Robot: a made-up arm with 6 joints. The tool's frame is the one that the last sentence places. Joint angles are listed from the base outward.
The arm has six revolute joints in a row. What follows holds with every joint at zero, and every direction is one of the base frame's.
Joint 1 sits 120.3 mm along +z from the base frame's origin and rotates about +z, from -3.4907 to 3.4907 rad.
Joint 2 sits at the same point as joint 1 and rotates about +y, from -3.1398 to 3.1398 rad.
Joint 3 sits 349.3 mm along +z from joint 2 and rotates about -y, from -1.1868 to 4.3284 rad.
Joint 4 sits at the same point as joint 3 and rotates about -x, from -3.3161 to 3.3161 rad.
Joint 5 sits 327.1 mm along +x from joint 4 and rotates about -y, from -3.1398 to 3.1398 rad.
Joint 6 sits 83.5 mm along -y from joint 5 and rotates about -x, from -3.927 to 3.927 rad.
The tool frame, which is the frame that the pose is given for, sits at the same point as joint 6; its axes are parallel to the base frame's.
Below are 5 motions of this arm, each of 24 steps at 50 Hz.
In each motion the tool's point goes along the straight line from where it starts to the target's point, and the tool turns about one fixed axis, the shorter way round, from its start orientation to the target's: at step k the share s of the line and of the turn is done. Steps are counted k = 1, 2, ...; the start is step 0. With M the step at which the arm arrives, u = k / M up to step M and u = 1 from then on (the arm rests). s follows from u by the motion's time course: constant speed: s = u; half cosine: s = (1 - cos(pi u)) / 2; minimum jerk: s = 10 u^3 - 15 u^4 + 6 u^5.
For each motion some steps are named. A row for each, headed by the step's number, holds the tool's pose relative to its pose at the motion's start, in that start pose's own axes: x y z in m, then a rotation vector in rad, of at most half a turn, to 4 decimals.
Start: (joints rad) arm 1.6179 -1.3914 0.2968 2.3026 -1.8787 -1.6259
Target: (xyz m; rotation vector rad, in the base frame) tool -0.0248 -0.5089 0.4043 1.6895 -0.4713 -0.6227
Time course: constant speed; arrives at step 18
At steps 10, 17, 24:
10: 0.0438 -0.0356 0.0301 0.0003 0.0086 0.1315
17: 0.0745 -0.0606 0.0511 0.0005 0.0146 0.2235
24: 0.0789 -0.0642 0.0541 0.0005 0.0155 0.2367

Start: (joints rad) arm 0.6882 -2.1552 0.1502 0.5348 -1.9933 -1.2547
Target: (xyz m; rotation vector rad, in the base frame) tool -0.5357 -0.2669 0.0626 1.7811 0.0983 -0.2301
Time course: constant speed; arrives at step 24
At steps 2, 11, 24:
2: -0.0124 -0.0045 -0.0133 0.0137 -0.0255 -0.0330
11: -0.0681 -0.0248 -0.0730 0.0756 -0.1402 -0.1817
24: -0.1485 -0.0542 -0.1593 0.1649 -0.3058 -0.3963

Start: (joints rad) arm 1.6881 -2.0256 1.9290 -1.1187 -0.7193 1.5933
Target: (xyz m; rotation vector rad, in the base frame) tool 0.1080 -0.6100 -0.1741 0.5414 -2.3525 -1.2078
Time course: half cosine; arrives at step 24
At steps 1, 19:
1: 0.0000 0.0001 -0.0002 -0.0004 -0.0001 0.0030
19: 0.0027 0.0248 -0.0390 -0.0856 -0.0299 0.6332

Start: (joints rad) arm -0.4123 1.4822 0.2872 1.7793 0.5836 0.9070
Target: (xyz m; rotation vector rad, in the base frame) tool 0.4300 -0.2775 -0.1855 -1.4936 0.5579 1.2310
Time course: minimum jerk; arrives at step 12
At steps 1, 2, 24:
1: -0.0001 0.0006 0.0000 0.0020 0.0005 0.0007
2: -0.0004 0.0044 0.0001 0.0142 0.0038 0.0052
24: -0.0102 0.1230 0.0031 0.4011 0.1075 0.1457

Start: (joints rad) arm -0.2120 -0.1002 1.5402 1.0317 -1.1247 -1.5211
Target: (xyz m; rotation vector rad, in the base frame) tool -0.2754 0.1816 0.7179 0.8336 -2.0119 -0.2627
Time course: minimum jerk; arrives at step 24
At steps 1, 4, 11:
1: -0.0002 0.0000 0.0001 0.0002 -0.0003 0.0003
4: -0.0084 0.0016 0.0027 0.0124 -0.0173 0.0176
11: -0.0995 0.0186 0.0320 0.1481 -0.2060 0.2098

